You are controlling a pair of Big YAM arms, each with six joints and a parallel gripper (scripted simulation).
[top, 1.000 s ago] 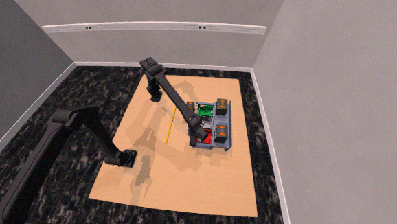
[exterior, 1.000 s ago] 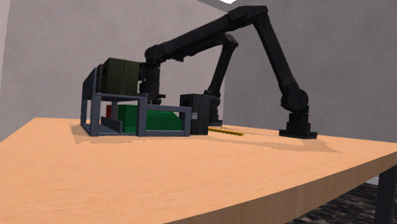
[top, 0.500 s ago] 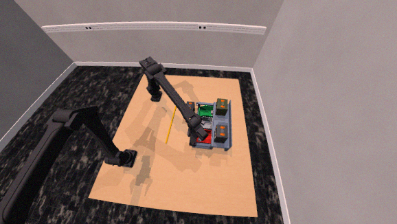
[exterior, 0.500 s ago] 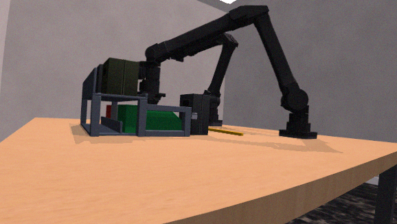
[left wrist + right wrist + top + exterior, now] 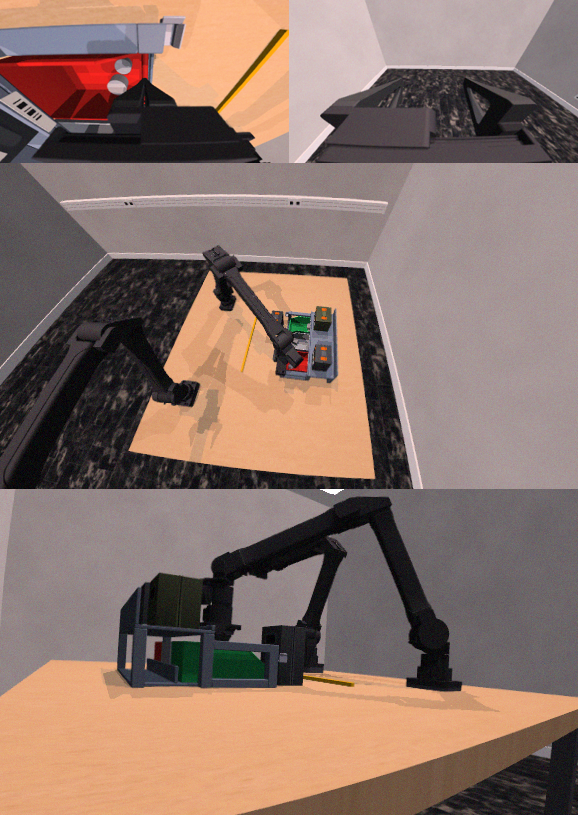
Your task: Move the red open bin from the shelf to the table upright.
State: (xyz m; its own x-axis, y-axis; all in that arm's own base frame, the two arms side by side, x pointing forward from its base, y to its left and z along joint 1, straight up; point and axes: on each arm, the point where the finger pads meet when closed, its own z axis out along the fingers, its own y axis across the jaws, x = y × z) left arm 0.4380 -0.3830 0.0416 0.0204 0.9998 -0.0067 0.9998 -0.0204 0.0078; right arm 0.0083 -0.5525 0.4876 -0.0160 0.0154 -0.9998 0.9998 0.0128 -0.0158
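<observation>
My left gripper is now 120 mm to the right of the grey bin, 80 mm short of it and 10 mm above it. From my left hand the other things lie so: black box 220 mm to the left, 80 mm behind, 20 mm above; then grey shelf 120 mm to the left, 100 mm ahead, 20 mm above; then green bin 230 mm to the left, 70 mm ahead, 10 mm below.
</observation>
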